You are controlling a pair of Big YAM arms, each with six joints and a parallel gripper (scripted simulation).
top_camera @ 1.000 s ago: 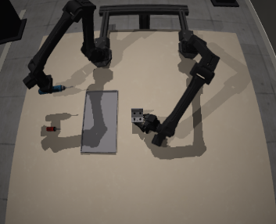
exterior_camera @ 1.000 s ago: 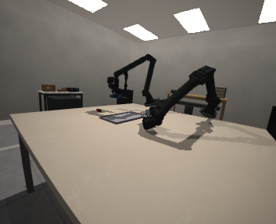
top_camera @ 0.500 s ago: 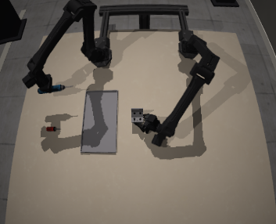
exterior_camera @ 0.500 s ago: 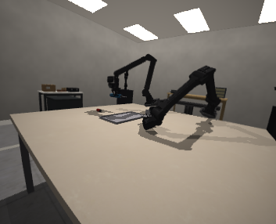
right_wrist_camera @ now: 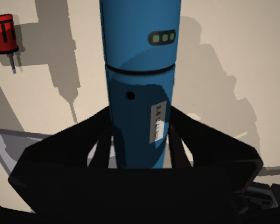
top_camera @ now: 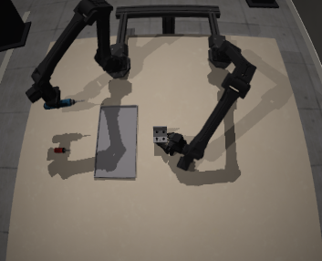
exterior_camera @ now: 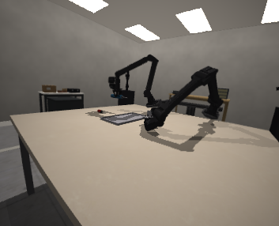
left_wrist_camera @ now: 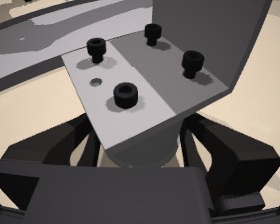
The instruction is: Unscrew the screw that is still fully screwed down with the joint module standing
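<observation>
The joint module lies 10 mm above my left hand. From my left hand the other things lie so: grey bracket (50 mm above); then flat grey tray (30 mm behind, 240 mm to the right, 20 mm below); then red-handled tool (550 mm to the right, 10 mm below).
</observation>
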